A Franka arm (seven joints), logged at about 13 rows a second.
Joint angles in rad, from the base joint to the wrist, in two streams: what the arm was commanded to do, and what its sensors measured. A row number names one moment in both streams.
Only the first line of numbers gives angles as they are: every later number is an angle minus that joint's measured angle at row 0.
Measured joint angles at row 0:
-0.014, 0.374, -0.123, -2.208, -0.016, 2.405, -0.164
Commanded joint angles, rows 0 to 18:
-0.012, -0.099, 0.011, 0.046, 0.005, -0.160, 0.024
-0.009, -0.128, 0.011, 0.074, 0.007, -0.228, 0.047
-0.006, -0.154, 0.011, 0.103, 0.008, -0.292, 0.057
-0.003, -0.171, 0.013, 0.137, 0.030, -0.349, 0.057
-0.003, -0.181, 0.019, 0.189, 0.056, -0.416, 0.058
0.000, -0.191, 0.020, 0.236, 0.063, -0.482, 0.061
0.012, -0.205, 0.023, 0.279, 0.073, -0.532, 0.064
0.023, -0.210, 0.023, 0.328, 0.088, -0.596, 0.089
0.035, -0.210, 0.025, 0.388, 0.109, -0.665, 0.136
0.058, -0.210, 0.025, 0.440, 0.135, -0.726, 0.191
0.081, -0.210, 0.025, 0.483, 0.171, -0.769, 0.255
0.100, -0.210, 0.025, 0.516, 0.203, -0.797, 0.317
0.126, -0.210, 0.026, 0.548, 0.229, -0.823, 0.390
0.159, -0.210, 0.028, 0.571, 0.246, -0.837, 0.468
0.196, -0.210, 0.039, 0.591, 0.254, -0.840, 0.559
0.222, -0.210, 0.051, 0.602, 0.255, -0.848, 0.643
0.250, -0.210, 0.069, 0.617, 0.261, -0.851, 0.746
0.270, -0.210, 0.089, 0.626, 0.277, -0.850, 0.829
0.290, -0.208, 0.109, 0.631, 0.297, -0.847, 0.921
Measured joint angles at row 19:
0.260, -0.223, 0.084, 0.591, 0.261, -0.823, 0.771
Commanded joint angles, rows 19 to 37:
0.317, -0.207, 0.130, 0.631, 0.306, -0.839, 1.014
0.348, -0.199, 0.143, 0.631, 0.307, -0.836, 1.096
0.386, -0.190, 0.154, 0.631, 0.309, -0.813, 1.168
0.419, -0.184, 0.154, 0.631, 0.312, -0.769, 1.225
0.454, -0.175, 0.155, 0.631, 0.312, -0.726, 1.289
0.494, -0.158, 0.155, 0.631, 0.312, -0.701, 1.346
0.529, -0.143, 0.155, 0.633, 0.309, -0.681, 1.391
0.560, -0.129, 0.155, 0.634, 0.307, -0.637, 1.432
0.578, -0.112, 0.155, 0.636, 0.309, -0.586, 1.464
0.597, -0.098, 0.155, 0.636, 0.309, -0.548, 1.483
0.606, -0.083, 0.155, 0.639, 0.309, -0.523, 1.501
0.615, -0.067, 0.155, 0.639, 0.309, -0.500, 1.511
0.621, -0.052, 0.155, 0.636, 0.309, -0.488, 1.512
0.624, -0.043, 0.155, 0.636, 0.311, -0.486, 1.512
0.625, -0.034, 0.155, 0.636, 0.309, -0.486, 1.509
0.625, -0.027, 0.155, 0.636, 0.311, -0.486, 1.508
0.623, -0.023, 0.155, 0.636, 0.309, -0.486, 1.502
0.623, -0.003, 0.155, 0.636, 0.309, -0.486, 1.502
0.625, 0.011, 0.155, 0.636, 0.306, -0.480, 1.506
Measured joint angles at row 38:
0.615, -0.025, 0.162, 0.607, 0.295, -0.482, 1.494
